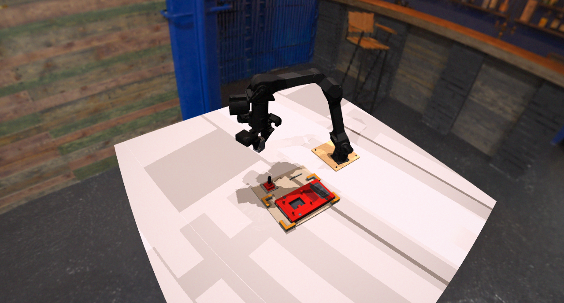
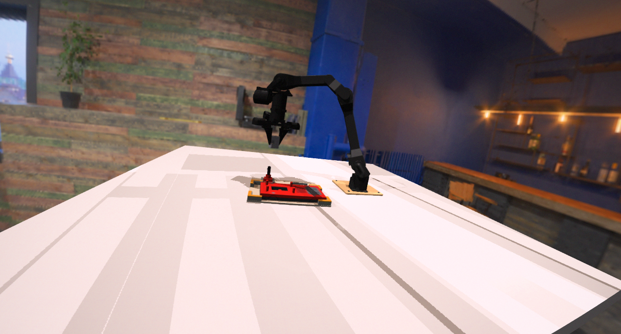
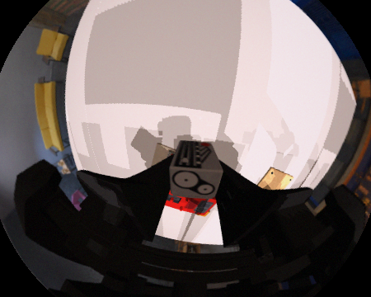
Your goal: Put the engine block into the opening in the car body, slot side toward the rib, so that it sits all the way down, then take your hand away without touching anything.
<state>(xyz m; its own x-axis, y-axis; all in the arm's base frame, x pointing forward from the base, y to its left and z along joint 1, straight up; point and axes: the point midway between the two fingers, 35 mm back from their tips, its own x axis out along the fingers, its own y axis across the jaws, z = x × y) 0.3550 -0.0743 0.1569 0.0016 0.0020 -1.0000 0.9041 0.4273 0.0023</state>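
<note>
The black upright peg lies 10 cm to the left of my gripper tip and 9 cm below it. The rest, counted from my gripper tip: grey finned engine block (1 cm above).
</note>
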